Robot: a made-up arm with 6 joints.
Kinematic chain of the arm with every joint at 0, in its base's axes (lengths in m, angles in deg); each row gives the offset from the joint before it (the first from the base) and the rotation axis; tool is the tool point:
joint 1: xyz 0 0 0.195 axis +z
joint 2: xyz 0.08 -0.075 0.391 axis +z
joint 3: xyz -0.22 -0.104 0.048 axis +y
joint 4: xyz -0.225 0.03 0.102 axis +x
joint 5: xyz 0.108 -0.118 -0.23 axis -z
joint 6: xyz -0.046 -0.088 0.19 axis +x
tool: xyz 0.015 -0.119 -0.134
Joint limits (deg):
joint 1: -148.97..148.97
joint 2: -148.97..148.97
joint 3: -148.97..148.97
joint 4: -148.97..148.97
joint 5: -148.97..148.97
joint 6: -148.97..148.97
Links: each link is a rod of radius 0.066 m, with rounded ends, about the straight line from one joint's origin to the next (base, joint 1, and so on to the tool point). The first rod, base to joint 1, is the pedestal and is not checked.
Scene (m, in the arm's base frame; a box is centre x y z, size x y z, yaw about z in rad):
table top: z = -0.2
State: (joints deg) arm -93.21 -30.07 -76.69 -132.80 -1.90 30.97
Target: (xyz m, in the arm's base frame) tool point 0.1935 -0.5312 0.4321
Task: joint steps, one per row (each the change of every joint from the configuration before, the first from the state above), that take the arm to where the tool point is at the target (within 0.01 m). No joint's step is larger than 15 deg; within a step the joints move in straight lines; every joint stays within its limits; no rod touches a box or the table.
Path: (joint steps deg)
1: -13.00 -14.82 -4.89 -4.04 1.23 -4.38
2: -13.00 -14.81 -4.89 -4.05 1.22 -4.38
3: -13.00 -14.82 -4.89 -4.04 1.23 -4.38
4: -13.00 -14.82 -4.90 -4.04 1.23 -4.38

